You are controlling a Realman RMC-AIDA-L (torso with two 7-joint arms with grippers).
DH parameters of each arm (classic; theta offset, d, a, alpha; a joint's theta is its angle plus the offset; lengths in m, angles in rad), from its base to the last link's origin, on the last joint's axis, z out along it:
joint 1: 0 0.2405 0 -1.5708
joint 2: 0 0 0 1.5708
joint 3: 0 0.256 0 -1.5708
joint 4: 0 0 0 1.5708
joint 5: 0 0.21 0 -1.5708
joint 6: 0 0 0 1.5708
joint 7: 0 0.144 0 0
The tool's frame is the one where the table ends.
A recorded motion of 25 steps. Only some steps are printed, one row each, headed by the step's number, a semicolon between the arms.
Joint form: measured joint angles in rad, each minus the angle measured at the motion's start. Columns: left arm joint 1, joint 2, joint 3, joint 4, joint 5, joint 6, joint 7; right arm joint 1, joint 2, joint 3, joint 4, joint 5, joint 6, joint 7.
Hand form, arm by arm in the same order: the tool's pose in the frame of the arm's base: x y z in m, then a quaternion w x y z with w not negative. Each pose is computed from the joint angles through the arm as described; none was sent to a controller.
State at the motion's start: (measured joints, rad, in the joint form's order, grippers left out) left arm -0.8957 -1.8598 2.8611 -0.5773 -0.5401 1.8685 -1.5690; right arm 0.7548 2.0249 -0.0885 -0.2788 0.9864 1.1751 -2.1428
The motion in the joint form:
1: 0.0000 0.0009 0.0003 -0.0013 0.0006 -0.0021 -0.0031; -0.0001 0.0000 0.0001 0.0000 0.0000 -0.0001 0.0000
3: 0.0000 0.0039 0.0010 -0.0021 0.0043 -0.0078 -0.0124; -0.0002 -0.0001 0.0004 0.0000 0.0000 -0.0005 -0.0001
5: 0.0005 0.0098 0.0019 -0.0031 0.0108 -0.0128 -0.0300; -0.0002 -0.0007 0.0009 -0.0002 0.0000 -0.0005 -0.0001
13: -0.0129 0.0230 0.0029 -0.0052 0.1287 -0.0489 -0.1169; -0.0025 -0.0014 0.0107 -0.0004 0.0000 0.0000 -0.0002
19: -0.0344 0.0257 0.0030 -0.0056 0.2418 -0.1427 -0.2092; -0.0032 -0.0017 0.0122 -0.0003 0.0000 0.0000 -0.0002
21: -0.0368 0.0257 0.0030 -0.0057 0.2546 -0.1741 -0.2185; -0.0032 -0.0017 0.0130 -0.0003 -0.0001 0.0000 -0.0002
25: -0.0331 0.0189 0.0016 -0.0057 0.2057 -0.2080 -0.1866; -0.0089 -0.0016 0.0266 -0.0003 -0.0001 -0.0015 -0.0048
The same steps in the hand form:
1: -0.2241 0.3918 0.1217 0.14318 -0.88370 -0.27019 -0.35436; 0.2698 0.4056 0.0009 0.34098 -0.87490 0.22057 0.26388
3: -0.2252 0.3926 0.1228 0.14489 -0.88283 -0.27539 -0.35182; 0.2699 0.4056 0.0010 0.34125 -0.87480 0.22069 0.26377
5: -0.2268 0.3933 0.1250 0.14579 -0.88127 -0.28434 -0.34823; 0.2701 0.4058 0.0014 0.34169 -0.87466 0.22062 0.26371
13: -0.2362 0.3951 0.1211 0.13321 -0.88059 -0.34285 -0.29877; 0.2714 0.4056 0.0027 0.34490 -0.87205 0.22334 0.26586
19: -0.2472 0.4035 0.1152 0.14667 -0.86837 -0.40489 -0.24595; 0.2718 0.4055 0.0030 0.34549 -0.87161 0.22391 0.26609
21: -0.2505 0.4065 0.1151 0.15836 -0.86474 -0.41312 -0.23763; 0.2718 0.4055 0.0031 0.34568 -0.87143 0.22407 0.26627
25: -0.2498 0.4118 0.1166 0.18156 -0.86252 -0.39814 -0.25414; 0.2747 0.4046 0.0044 0.35122 -0.86786 0.22772 0.26760

